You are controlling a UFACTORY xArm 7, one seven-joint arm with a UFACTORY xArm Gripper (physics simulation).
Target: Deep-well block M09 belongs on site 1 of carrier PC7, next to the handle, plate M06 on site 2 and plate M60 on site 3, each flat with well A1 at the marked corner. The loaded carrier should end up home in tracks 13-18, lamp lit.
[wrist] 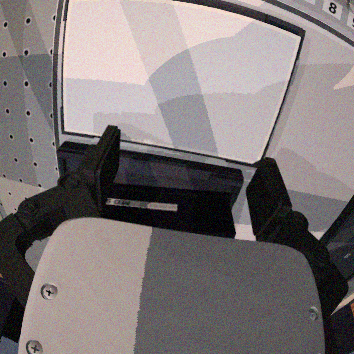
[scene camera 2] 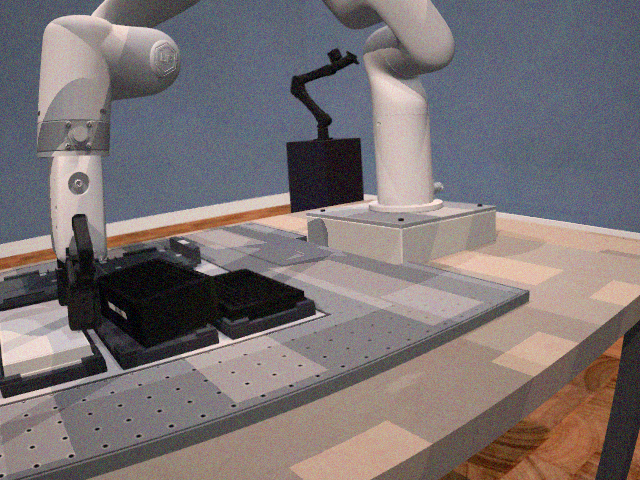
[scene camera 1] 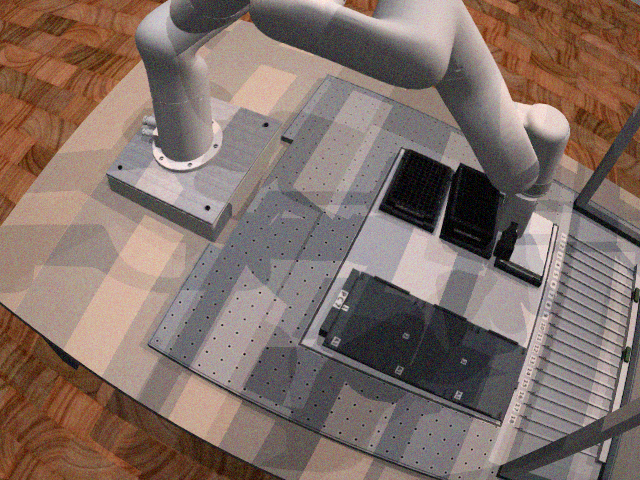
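Pixels of known places: gripper, between the fingertips: (wrist: 189, 159) (scene camera 2: 78, 315) (scene camera 1: 507, 236); arm's base, origin of its link: (scene camera 2: 406, 207) (scene camera 1: 186, 143).
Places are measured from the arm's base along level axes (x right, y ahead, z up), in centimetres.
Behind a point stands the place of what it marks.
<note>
My gripper (scene camera 1: 509, 243) @[x -0.7, y 56.7, z -1.7 cm] (scene camera 2: 81, 304) @[x -0.7, y 56.7, z -1.7 cm] (wrist: 189, 159) @[x -0.7, y 56.7, z -1.7 cm] is open and empty, low over the gap between the tall black block and the white plate. The tall black block (scene camera 1: 469, 214) @[x -0.5, y 48.4, z 1.1 cm] (scene camera 2: 157, 304) @[x -10.2, y 51.8, z 0.4 cm] (wrist: 172, 220) @[x -1.6, y 53.4, z 0.1 cm], with a small white label, stands in the middle dark nest; I cannot tell if it is fully flat. The white plate (scene camera 1: 532, 245) @[x -0.7, y 62.1, z -1.9 cm] (scene camera 2: 43, 346) @[x -5.8, y 62.2, z -1.9 cm] (wrist: 175, 75) @[x -1.6, y 61.6, z -1.9 cm] lies flat in the nest beside it. A lower black plate (scene camera 1: 416, 188) @[x -5.2, y 39.1, z -2.5 cm] (scene camera 2: 255, 291) @[x -8.4, y 39.2, z -2.1 cm] lies flat in the far nest. Carrier PC7 (scene camera 1: 382, 322) @[x 19.8, y 38.6, z -3.4 cm] lies on the pale board, its marked sites bare. Plate names are not legible.
The numbered track deck (scene camera 1: 584, 320) @[x 9.7, y 76.2, z -4.5 cm] lies right of the pale board (scene camera 1: 382, 248) @[x 6.9, y 35.9, z -4.5 cm]. Grey frame bars (scene camera 1: 612, 155) @[x -14.6, y 73.4, z 13.8 cm] (scene camera 1: 568, 439) @[x 39.7, y 63.1, z 18.1 cm] stand around it. Small green parts (scene camera 1: 626, 354) @[x 15.6, y 85.9, z -2.3 cm] sit on its far rail; no lit lamp can be made out. The perforated plate (scene camera 1: 227, 320) @[x 26.0, y 16.8, z -4.5 cm] (scene camera 2: 248, 366) @[x -17.9, y 48.1, z -4.5 cm] surrounds the board.
</note>
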